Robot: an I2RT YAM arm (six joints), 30 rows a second.
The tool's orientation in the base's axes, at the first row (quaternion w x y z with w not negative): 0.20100, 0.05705, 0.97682, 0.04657
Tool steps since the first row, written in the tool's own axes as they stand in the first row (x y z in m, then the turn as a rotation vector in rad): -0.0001, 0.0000, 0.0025, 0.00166, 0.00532, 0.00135; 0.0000, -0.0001, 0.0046, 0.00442, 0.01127, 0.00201; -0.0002, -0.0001, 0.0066, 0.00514, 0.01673, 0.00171; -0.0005, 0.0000, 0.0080, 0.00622, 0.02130, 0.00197; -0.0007, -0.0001, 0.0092, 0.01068, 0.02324, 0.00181; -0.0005, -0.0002, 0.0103, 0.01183, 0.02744, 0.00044; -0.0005, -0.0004, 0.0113, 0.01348, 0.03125, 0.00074; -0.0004, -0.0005, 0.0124, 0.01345, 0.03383, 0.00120; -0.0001, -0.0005, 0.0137, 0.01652, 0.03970, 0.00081; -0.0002, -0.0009, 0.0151, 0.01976, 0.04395, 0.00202; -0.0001, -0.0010, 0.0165, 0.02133, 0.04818, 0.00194; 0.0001, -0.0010, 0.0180, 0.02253, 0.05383, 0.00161; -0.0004, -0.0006, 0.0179, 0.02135, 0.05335, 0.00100
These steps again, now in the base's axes. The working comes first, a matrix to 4 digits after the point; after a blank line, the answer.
The tool's axes in the first row as the columns of a matrix, in the base's axes (used below as rounded here):
-0.9127, 0.0927, 0.3980
0.1302, 0.9892, 0.0680
-0.3874, 0.1139, -0.9149

0.0011, 0.0002, -0.0022, -0.00048, 0.00557, -0.00127; 0.0018, 0.0002, -0.0042, -0.00219, 0.01186, -0.00227; 0.0028, 0.0003, -0.0060, -0.00246, 0.01733, -0.00165; 0.0036, 0.0005, -0.0071, -0.00292, 0.02201, -0.00179; 0.0043, 0.0004, -0.0082, -0.00687, 0.02450, -0.00315; 0.0045, 0.0004, -0.0093, -0.00808, 0.02871, -0.00186; 0.0049, 0.0003, -0.0102, -0.00911, 0.03272, -0.00234; 0.0053, 0.0003, -0.0112, -0.00866, 0.03530, -0.00246; 0.0055, 0.0004, -0.0126, -0.01108, 0.04148, -0.00262; 0.0061, 0.0001, -0.0138, -0.01316, 0.04619, -0.00450; 0.0066, 0.0001, -0.0152, -0.01423, 0.05057, -0.00455; 0.0070, 0.0002, -0.0166, -0.01493, 0.05629, -0.00407; 0.0074, 0.0006, -0.0163, -0.01414, 0.05562, -0.00311
